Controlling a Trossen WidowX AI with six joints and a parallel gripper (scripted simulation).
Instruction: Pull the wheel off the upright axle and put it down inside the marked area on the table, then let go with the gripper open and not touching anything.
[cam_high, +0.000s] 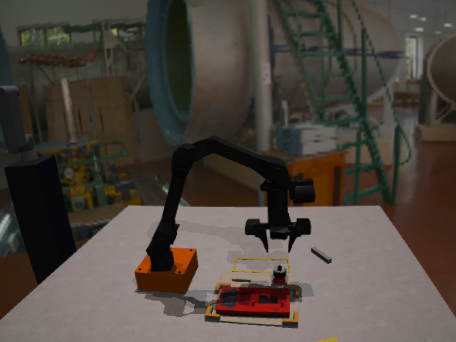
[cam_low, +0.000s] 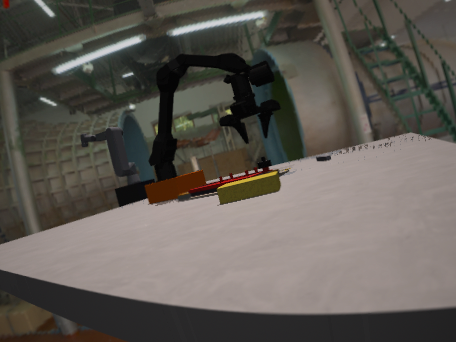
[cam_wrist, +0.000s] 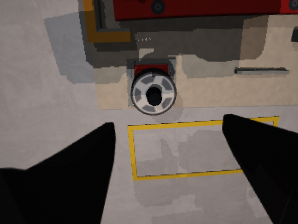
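The black wheel is 1 cm ahead of my gripper tip and 7 cm below it. From my gripper tip the other things lie so: yellow block (4 cm ahead, 32 cm to the right, 10 cm below); grey bar (18 cm ahead, 13 cm to the left, 11 cm below).
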